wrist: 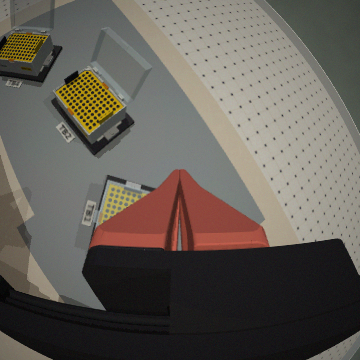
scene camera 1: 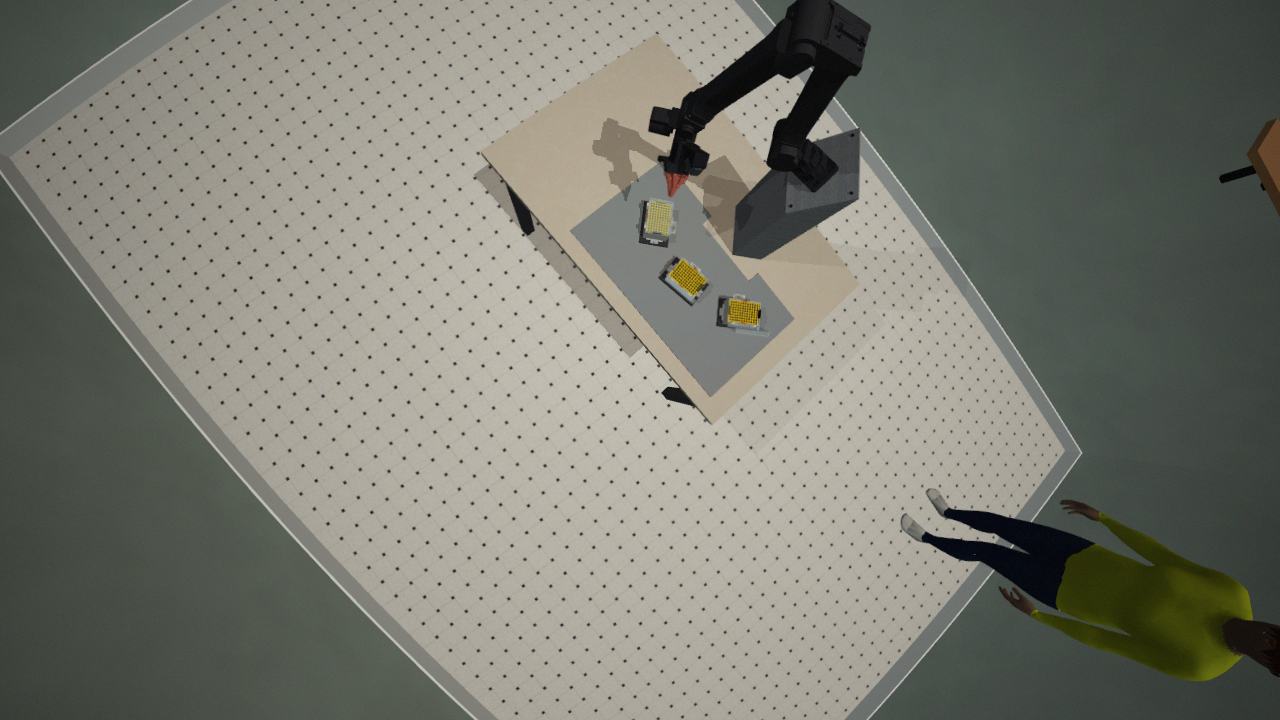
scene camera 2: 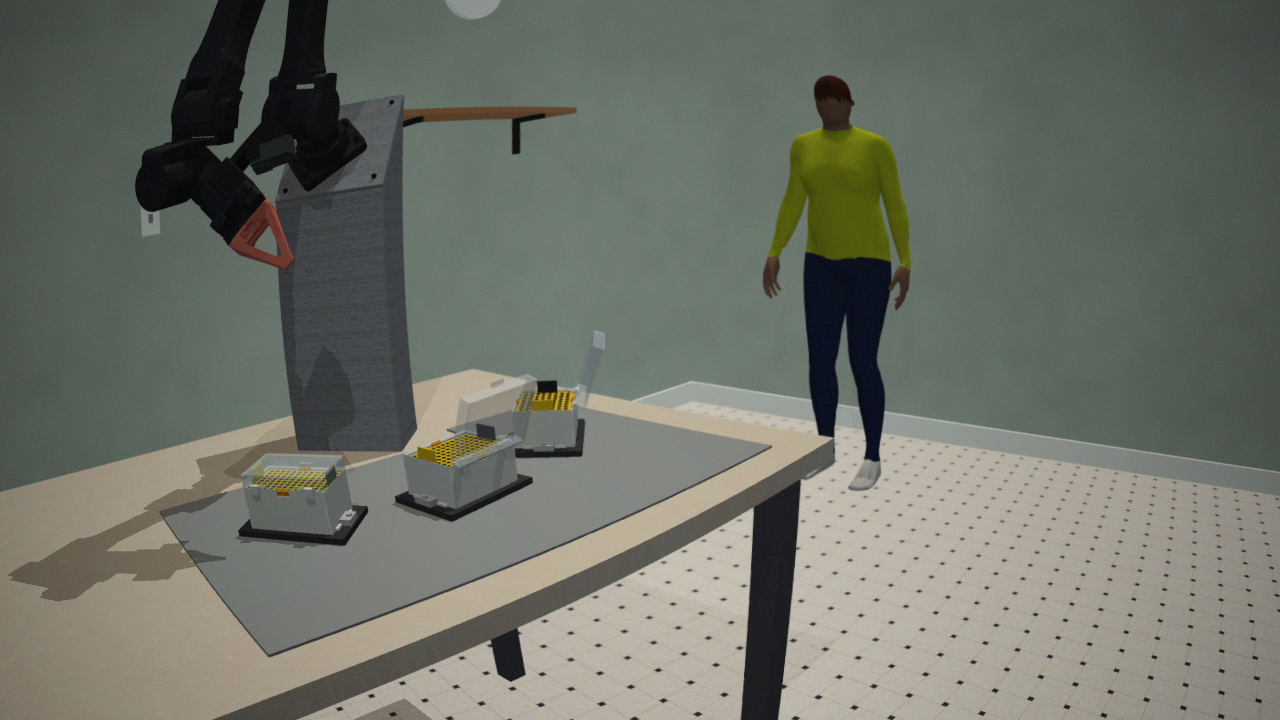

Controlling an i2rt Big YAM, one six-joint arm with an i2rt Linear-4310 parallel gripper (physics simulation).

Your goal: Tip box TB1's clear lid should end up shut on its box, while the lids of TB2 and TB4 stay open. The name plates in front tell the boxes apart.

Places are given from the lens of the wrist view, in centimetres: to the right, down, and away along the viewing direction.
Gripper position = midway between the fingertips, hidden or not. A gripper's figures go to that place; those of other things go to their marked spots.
gripper (wrist: 179,178): 0, 0, 13
grey mat (wrist: 57,177): -23, 0, 40
